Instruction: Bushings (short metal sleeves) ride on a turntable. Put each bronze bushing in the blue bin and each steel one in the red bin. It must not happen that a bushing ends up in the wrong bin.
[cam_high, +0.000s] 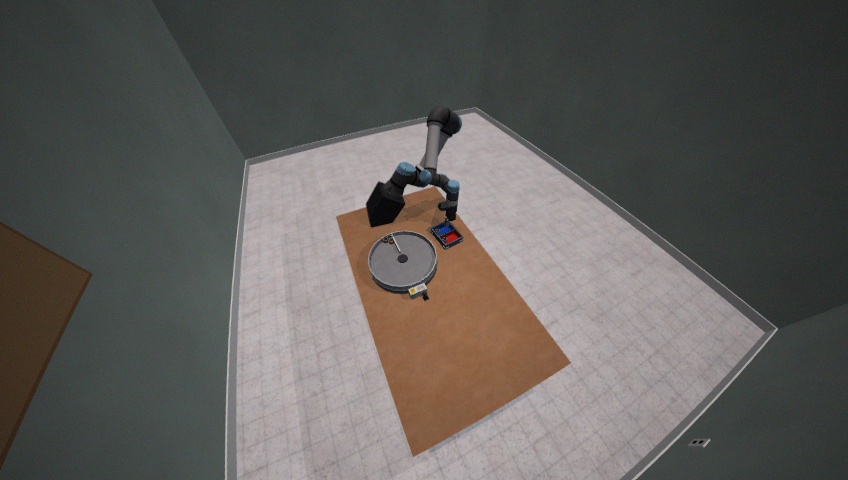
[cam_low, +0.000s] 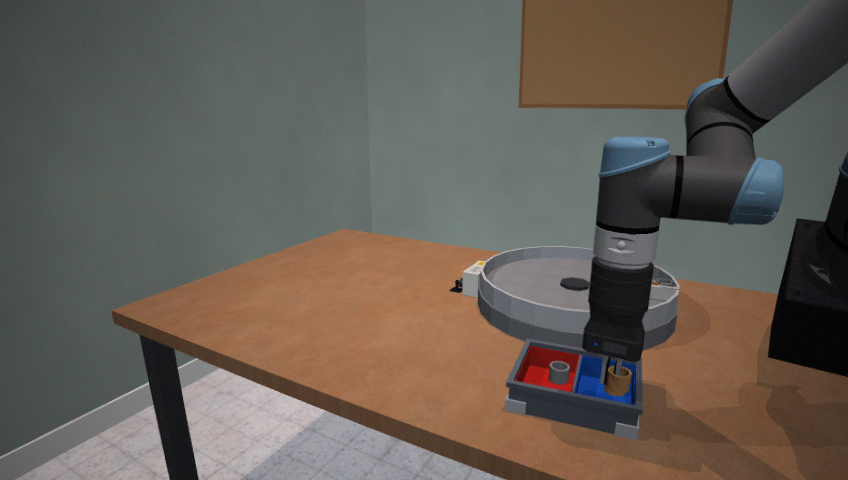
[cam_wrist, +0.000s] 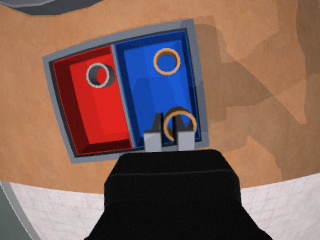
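The bin lies 6 cm ahead of my hand, 2 cm to the right of it and 5 cm below it. From my hand the other things lie so: grey turntable: 19 cm ahead, 35 cm to the right, 2 cm below.
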